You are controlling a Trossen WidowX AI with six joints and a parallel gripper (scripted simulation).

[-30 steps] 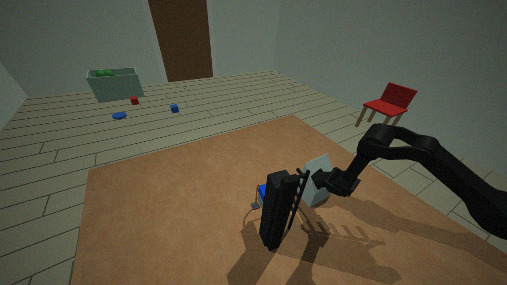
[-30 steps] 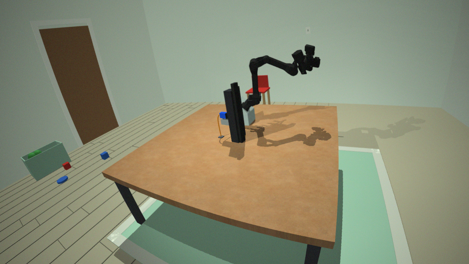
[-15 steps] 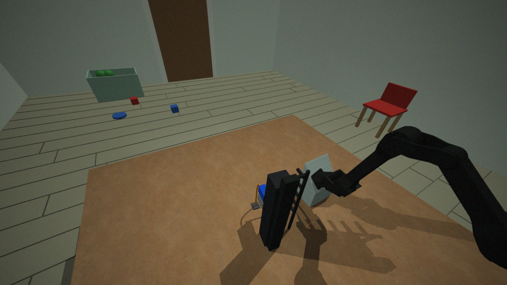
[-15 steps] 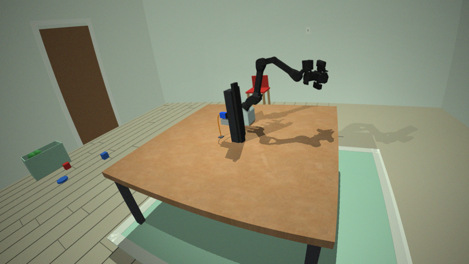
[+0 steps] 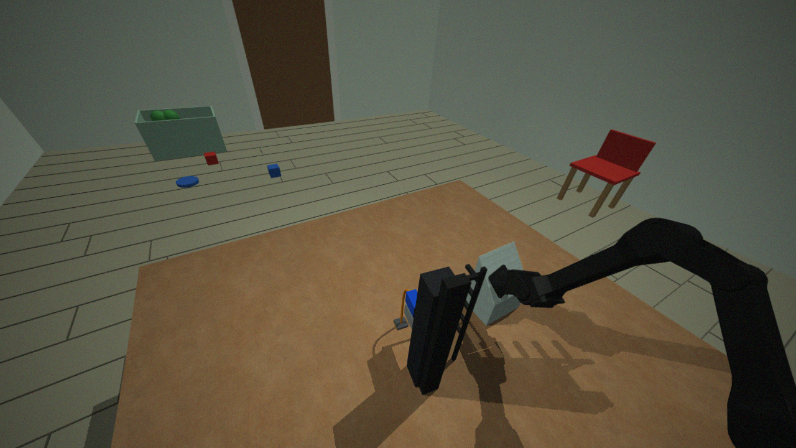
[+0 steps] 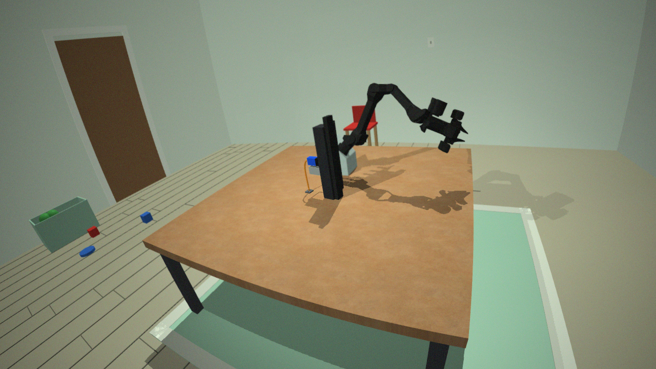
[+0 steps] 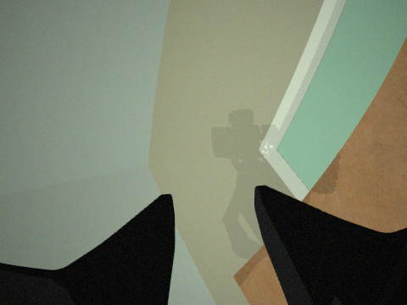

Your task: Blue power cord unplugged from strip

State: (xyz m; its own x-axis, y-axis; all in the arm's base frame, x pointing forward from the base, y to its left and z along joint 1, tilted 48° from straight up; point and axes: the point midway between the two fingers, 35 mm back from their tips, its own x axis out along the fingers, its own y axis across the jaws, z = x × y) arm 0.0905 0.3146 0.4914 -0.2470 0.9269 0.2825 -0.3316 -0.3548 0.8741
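The blue plug is 650 mm to the right of my gripper tip, 160 mm ahead of it and 30 mm below it. The rest, counted from my gripper tip: black upright block 560 mm to the right, 190 mm ahead, 20 mm below.
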